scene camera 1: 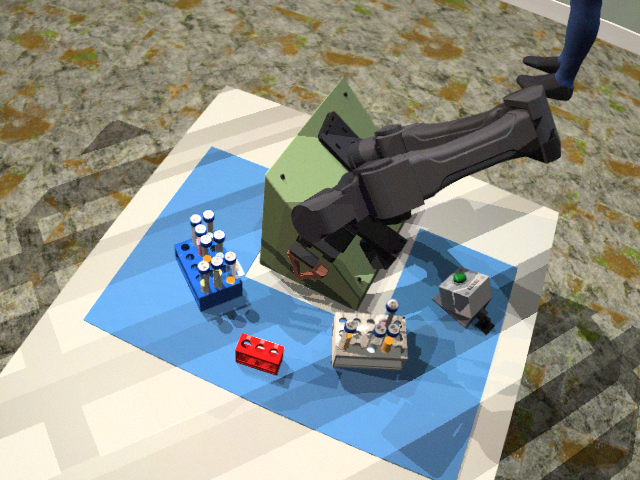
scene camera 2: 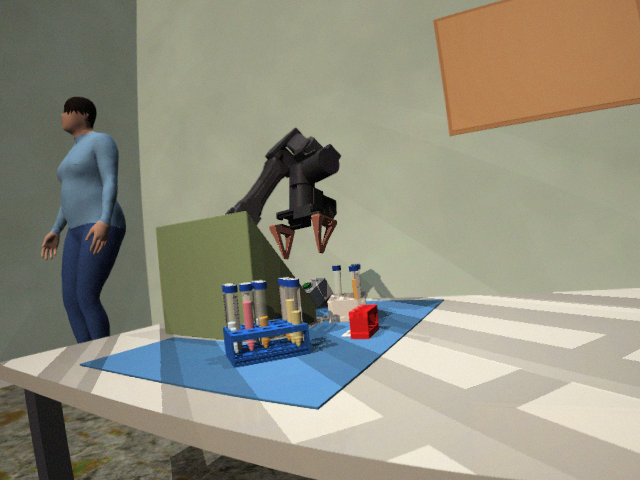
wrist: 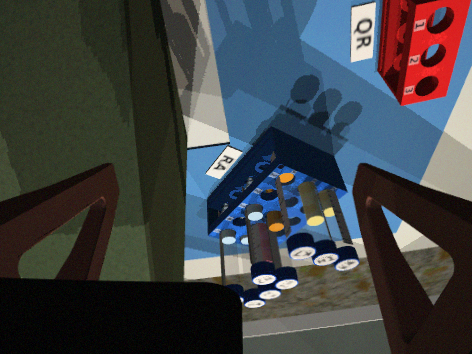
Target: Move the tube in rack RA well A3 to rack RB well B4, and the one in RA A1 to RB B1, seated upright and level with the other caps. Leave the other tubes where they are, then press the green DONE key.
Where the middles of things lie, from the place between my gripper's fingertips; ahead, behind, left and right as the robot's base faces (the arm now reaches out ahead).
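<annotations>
You'd find the QR label (wrist: 362,26) 110 mm ahead of my hand, 40 mm to the right of it, and 160 mm below it. As for the grey box with green button (scene camera 1: 464,295), that's 300 mm to the left of my hand and 120 mm behind it, and it's 120 mm below it too.
</annotations>
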